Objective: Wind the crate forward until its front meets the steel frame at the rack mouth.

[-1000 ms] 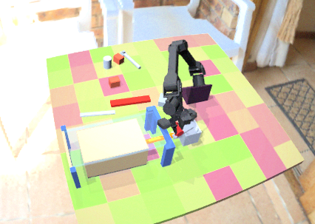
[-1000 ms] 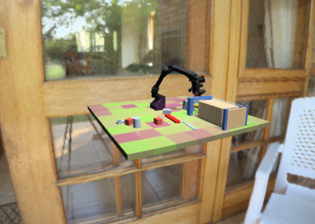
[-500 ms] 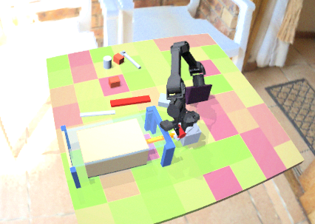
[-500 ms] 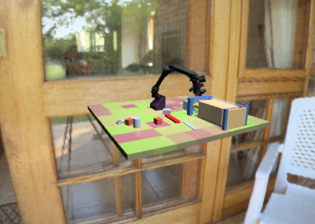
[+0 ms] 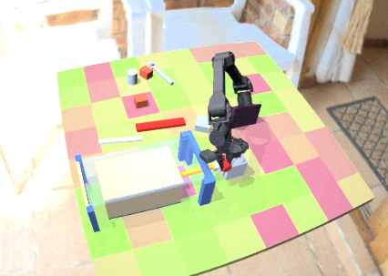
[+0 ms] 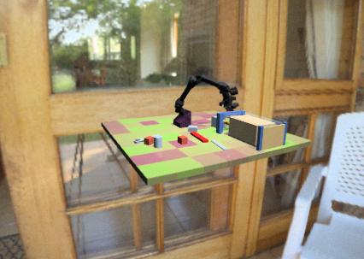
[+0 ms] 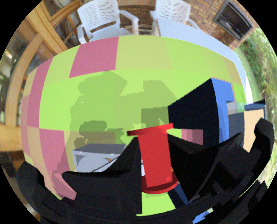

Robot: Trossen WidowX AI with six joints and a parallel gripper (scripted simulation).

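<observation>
My gripper tip is 3 cm past the winch handle, 4 cm to the left of it and 3 cm above it. From my gripper tip the other things lie so: grey block: 9 cm behind, 34 cm to the right, 11 cm below; grey winch: 10 cm behind, 7 cm to the right, 10 cm below; red grip: 2 cm to the right.
</observation>
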